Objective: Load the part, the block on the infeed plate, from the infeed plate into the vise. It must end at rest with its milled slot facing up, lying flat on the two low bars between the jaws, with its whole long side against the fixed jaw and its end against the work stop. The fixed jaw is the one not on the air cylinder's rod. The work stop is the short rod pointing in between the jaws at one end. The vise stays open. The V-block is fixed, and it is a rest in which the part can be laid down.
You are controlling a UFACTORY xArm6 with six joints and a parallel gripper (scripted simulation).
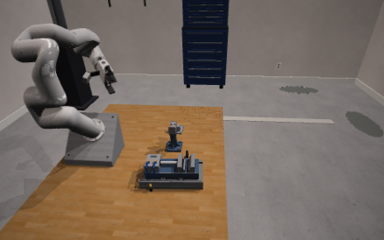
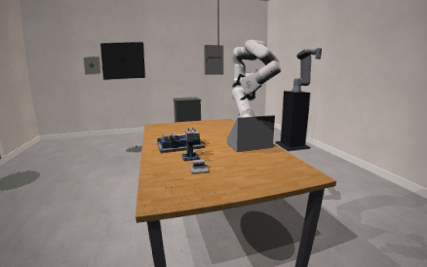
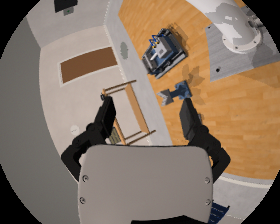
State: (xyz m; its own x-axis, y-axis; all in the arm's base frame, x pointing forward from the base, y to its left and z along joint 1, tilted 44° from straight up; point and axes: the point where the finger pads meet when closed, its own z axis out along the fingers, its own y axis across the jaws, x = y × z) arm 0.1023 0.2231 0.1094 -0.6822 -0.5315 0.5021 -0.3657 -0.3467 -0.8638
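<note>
The part is 36 cm below my hand, 28 cm ahead of it and 20 cm to the left of it. Also, from my hand: air cylinder: 30 cm below, 25 cm ahead, 22 cm to the right; air cylinder rod: 33 cm ahead, 30 cm below, 21 cm to the right.
</note>
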